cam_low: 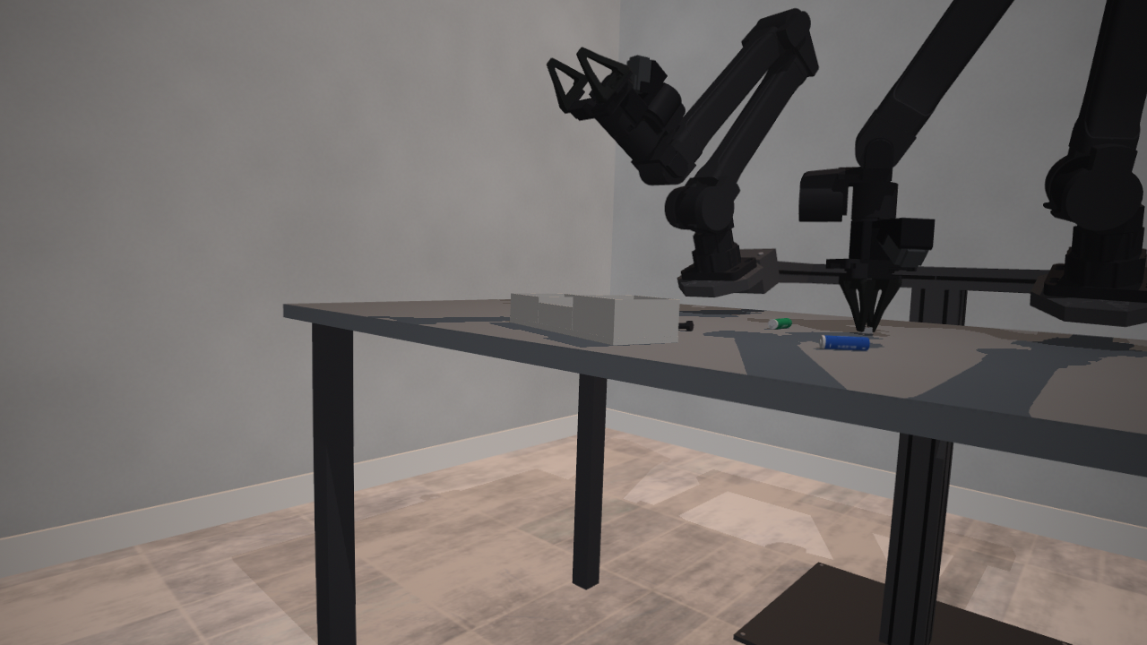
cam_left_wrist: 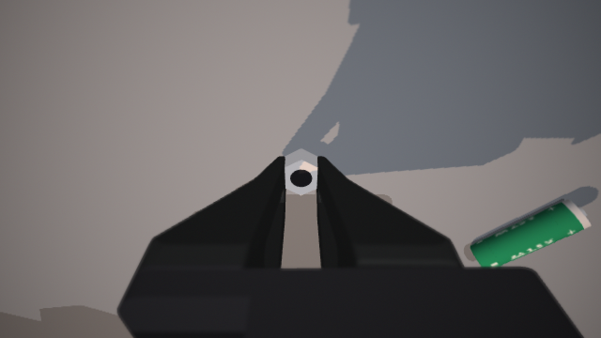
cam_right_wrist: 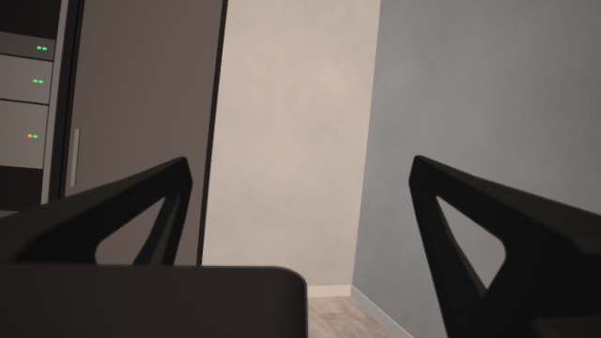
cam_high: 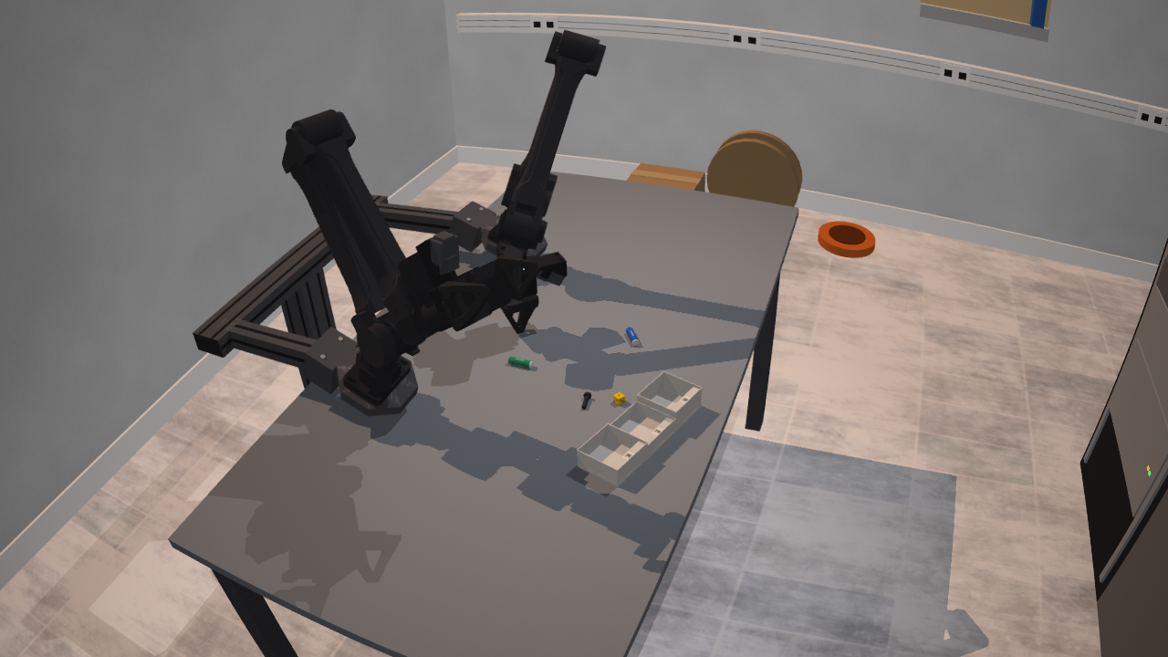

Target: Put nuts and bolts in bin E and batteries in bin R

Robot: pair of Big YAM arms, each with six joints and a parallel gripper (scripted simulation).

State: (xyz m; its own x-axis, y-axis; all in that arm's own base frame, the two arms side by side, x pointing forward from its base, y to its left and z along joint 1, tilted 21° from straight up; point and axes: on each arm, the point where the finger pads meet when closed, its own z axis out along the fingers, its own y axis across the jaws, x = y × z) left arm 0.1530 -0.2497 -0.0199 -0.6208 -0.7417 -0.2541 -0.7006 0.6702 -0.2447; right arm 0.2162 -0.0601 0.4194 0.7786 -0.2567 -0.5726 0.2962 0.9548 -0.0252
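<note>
Right now my left hand is 22 cm short of the black bolt and 16 cm to the left of it. The rest, counted from my left hand: green battery 10 cm to the right, 6 cm ahead; hex nut 1 cm below; blue battery 23 cm ahead, 5 cm to the left.
</note>
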